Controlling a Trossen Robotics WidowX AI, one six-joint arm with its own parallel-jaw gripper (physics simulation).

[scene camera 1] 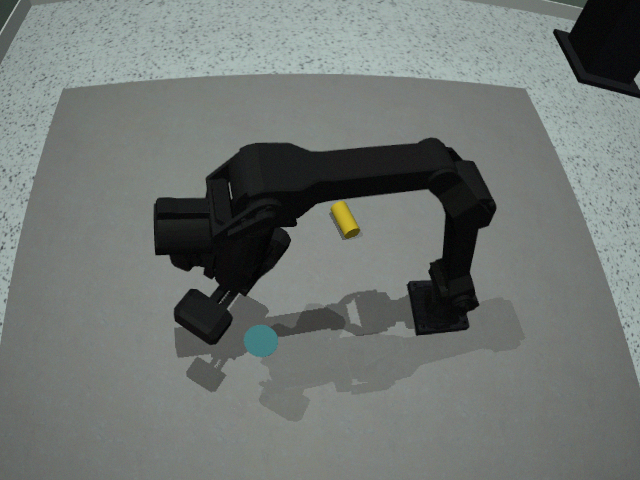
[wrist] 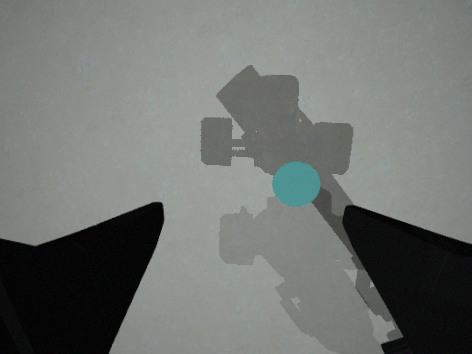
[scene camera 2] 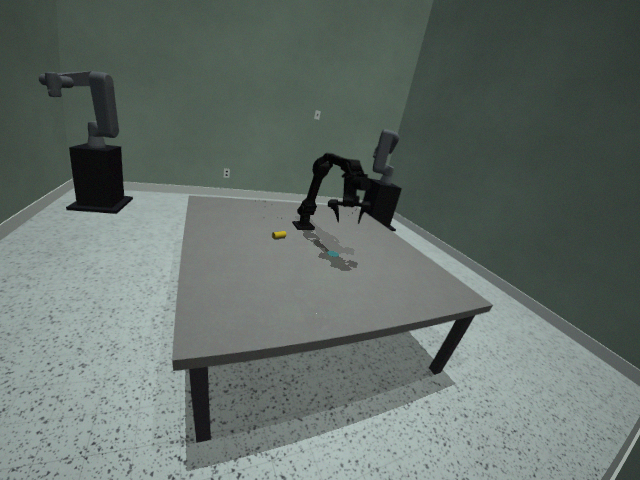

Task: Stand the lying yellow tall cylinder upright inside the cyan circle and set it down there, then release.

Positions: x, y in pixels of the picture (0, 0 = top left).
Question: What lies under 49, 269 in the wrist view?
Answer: My gripper.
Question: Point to a cyan circle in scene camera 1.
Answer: At 260, 340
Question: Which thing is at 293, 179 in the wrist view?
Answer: A cyan circle.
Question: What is my gripper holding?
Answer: Nothing.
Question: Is my gripper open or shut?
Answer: Open.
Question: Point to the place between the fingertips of my gripper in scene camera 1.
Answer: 227, 307
